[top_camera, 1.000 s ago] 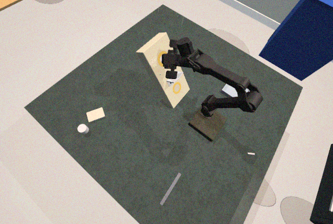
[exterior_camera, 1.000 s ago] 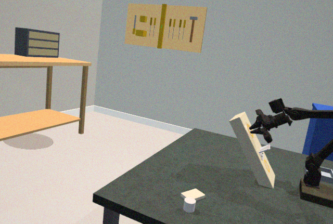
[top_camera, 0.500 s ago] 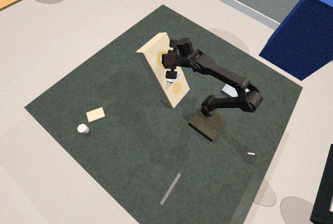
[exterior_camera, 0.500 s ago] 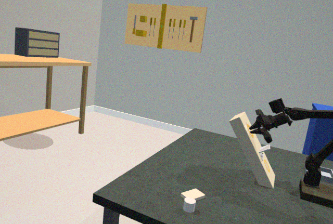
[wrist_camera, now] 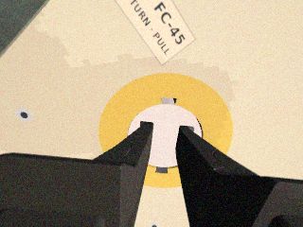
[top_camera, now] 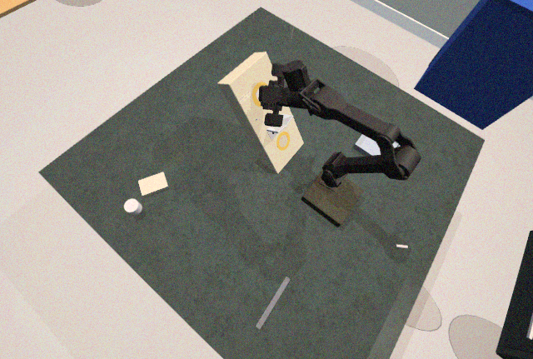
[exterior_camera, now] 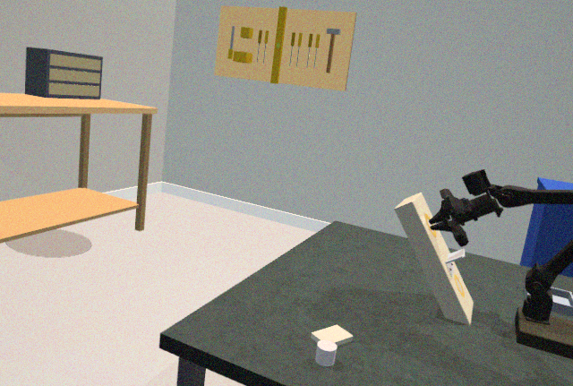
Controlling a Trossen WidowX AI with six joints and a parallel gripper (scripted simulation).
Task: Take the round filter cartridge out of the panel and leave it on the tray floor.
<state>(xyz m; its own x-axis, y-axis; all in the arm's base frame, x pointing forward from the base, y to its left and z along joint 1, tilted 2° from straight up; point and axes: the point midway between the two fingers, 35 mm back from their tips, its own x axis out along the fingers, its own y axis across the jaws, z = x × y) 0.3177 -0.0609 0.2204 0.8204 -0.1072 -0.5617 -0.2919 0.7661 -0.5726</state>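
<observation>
Now: the round filter cartridge 10 mm below my gripper tip and 10 mm ahead of it. Also, from my gripper tip: cream service panel (80 mm below, 40 mm behind, 10 mm to the left); cream block (380 mm to the left, 230 mm below, 210 mm ahead); white bracket (100 mm below, 90 mm behind, 10 mm to the left).
</observation>
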